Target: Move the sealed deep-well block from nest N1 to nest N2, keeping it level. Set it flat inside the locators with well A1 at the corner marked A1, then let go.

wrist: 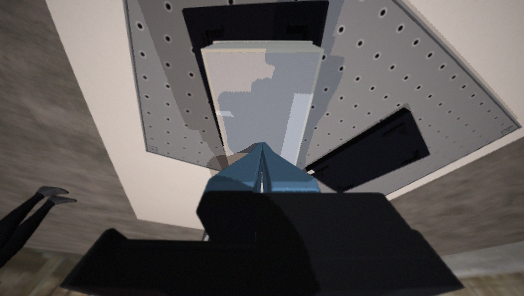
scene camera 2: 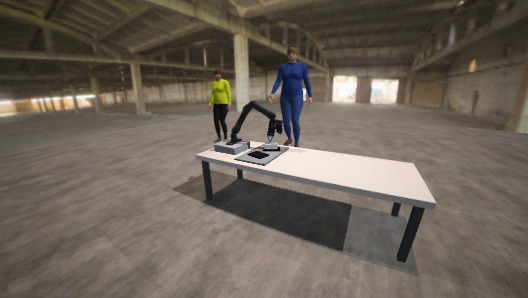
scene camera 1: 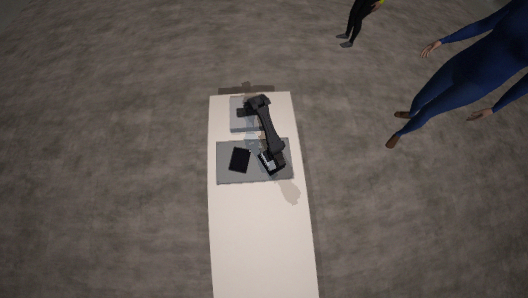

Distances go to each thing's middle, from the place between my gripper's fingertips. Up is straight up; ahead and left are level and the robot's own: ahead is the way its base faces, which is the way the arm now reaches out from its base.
Labels:
Right now my hand is 10 mm short of the pale grey block [wrist: 262, 91] and 40 mm above it. Round my hand: grey perforated plate [scene camera 1: 256, 172]: 10 mm behind, 110 mm to the right, 80 mm below; then black nest [wrist: 203, 29]: 20 mm ahead, 10 mm to the left, 70 mm below.

